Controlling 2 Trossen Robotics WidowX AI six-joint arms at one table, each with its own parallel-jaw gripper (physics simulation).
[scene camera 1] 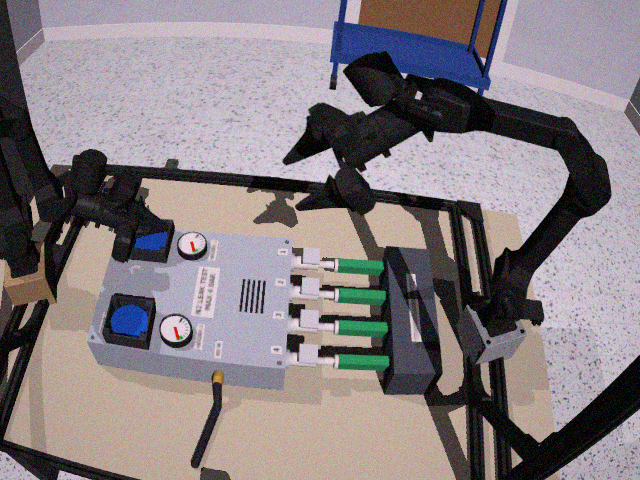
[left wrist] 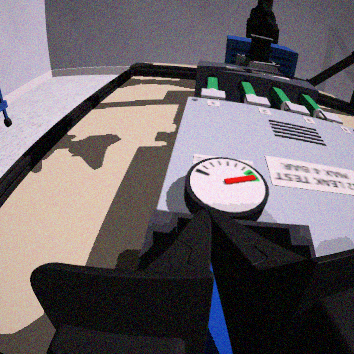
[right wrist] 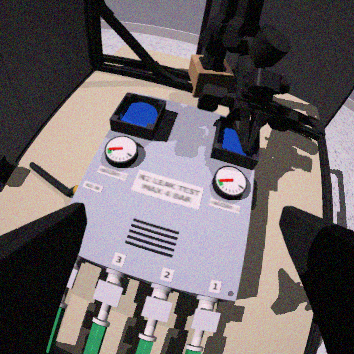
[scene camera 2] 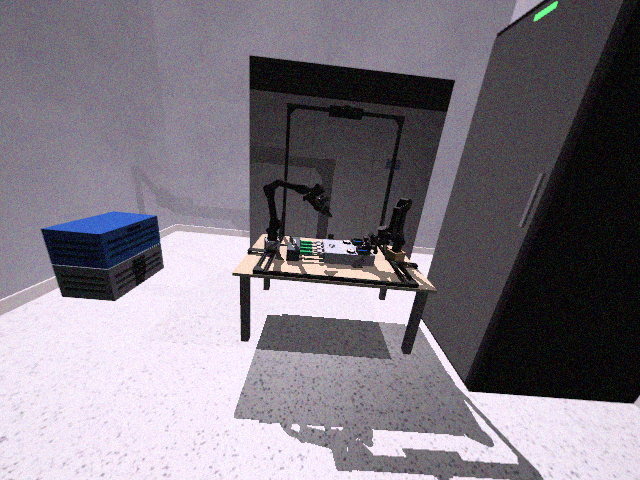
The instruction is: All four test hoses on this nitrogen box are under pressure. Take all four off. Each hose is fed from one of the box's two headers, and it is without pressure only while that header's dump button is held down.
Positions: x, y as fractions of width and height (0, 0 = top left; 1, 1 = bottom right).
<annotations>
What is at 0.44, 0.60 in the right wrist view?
A grey nitrogen box.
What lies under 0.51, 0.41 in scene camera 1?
My right gripper.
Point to a dark block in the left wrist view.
0.65, 0.22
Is my left gripper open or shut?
Shut.
</annotations>
